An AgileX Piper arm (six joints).
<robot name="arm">
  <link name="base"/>
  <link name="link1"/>
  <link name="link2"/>
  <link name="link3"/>
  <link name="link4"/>
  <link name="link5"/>
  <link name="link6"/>
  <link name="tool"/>
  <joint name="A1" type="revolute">
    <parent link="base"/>
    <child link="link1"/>
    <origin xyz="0 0 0.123" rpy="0 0 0"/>
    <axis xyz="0 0 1"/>
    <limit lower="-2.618" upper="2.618"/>
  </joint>
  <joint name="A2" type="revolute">
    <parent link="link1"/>
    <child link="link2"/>
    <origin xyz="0 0 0" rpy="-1.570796 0 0"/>
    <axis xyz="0 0 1"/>
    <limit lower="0" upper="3.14"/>
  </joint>
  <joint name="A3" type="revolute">
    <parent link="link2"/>
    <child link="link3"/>
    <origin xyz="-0.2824 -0.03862 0" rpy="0 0 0"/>
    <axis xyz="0 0 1"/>
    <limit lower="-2.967" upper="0"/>
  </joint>
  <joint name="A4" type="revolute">
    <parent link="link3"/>
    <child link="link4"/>
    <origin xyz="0.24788 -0.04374 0" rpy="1.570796 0 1.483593"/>
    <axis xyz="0 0 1"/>
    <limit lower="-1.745" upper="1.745"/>
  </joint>
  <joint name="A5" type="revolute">
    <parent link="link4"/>
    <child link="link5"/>
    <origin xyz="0 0 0" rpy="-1.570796 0 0"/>
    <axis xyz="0 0 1"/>
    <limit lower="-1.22" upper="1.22"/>
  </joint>
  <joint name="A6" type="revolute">
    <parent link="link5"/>
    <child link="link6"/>
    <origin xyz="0 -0.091 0" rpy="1.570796 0 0"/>
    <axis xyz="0 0 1"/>
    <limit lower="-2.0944" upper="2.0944"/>
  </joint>
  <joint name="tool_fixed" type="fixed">
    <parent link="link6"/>
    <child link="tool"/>
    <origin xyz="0 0 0" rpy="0 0 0"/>
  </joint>
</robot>
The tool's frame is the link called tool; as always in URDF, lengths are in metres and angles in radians.
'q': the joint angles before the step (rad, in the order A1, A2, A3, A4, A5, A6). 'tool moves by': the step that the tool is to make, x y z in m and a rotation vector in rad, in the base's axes. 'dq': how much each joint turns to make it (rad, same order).
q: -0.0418 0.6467 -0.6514 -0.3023 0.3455 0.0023
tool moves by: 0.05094 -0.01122 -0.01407 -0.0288 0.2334 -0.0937
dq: 0.0000 0.2496 -0.0946 -0.1746 0.1069 0.1460
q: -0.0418 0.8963 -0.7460 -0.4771 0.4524 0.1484
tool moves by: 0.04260 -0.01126 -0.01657 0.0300 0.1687 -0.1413
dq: -0.0005 0.2139 -0.0989 -0.1202 0.1178 0.1829
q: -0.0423 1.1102 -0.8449 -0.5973 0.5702 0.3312
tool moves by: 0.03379 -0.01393 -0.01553 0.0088 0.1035 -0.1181
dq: -0.0257 0.1689 -0.0878 -0.0623 0.0711 0.1037
